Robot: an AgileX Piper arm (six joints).
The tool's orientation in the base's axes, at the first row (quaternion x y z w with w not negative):
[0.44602, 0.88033, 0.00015, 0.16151]
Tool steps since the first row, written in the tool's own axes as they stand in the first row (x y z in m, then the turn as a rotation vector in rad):
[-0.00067, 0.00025, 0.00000, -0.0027, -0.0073, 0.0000]
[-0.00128, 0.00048, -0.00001, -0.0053, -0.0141, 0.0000]
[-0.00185, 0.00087, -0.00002, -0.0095, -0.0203, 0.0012]
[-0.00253, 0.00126, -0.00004, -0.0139, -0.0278, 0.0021]
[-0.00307, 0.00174, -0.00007, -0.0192, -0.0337, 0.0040]
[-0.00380, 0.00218, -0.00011, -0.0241, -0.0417, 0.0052]
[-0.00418, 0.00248, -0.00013, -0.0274, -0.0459, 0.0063]
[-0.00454, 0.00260, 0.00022, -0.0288, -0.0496, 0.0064]
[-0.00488, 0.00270, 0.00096, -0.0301, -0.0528, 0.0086]
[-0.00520, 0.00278, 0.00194, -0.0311, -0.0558, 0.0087]
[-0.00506, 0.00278, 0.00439, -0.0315, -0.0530, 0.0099]
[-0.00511, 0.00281, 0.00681, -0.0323, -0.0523, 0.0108]
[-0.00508, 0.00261, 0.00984, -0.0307, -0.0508, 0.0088]
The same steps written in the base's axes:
[0.00056, -0.00038, 0.00023, -0.0042, -0.0065, -0.0003]
[0.00108, -0.00071, 0.00044, -0.0082, -0.0127, -0.0005]
[0.00169, -0.00093, 0.00067, -0.0104, -0.0199, -0.0014]
[0.00237, -0.00122, 0.00094, -0.0136, -0.0280, -0.0021]
[0.00303, -0.00135, 0.00119, -0.0148, -0.0359, -0.0032]
[0.00377, -0.00166, 0.00150, -0.0180, -0.0448, -0.0041]
[0.00421, -0.00177, 0.00167, -0.0192, -0.0501, -0.0048]
[0.00460, -0.00203, 0.00146, -0.0213, -0.0534, -0.0050]
[0.00508, -0.00234, 0.00087, -0.0225, -0.0567, -0.0072]
[0.00559, -0.00269, 0.00004, -0.0242, -0.0593, -0.0075]
[0.00621, -0.00293, -0.00232, -0.0215, -0.0581, -0.0081]
[0.00695, -0.00330, -0.00460, -0.0202, -0.0584, -0.0086]
[0.00764, -0.00383, -0.00751, -0.0205, -0.0560, -0.0069]

